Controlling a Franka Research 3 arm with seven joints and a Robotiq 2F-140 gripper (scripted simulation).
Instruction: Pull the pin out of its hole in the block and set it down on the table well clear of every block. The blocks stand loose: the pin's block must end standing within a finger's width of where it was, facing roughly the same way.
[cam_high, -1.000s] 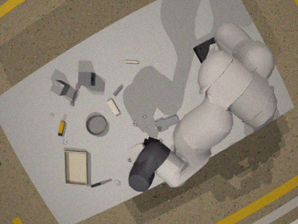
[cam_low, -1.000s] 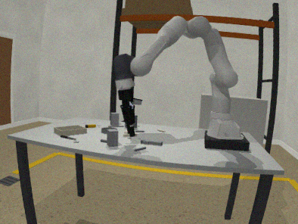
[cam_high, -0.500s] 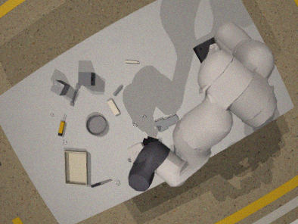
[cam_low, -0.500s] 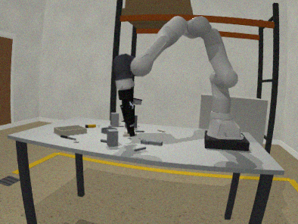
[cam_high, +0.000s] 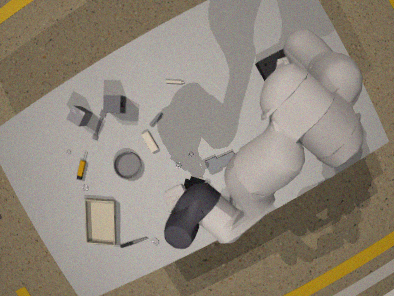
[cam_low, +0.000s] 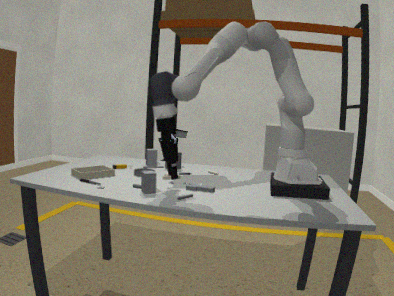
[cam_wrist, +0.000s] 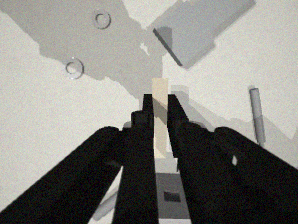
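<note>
My hand is 9 cm to the right of the grey block, 6 cm short of it and 3 cm above it. From my hand the other things lie so: cream pin 3 cm below; short grey pin 12 cm ahead, 7 cm below, 5 cm to the left; grey rod 12 cm to the left, 8 cm behind, 7 cm below.
</note>
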